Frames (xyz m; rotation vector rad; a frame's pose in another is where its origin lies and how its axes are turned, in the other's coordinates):
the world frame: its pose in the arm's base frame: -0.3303 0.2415 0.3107 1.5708 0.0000 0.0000
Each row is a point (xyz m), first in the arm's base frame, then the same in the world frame.
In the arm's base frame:
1: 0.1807 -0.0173 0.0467
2: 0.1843 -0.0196 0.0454
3: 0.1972 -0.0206 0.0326
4: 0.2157 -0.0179 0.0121
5: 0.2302 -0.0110 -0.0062
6: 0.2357 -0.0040 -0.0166
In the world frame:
1: 0.5110 -0.2640 0.2588
2: 0.5146 -0.2653 0.2611
3: 0.5275 -0.2781 0.2621
4: 0.5460 -0.2986 0.2594
5: 0.5605 -0.3169 0.2525
6: 0.5660 -0.3273 0.2455

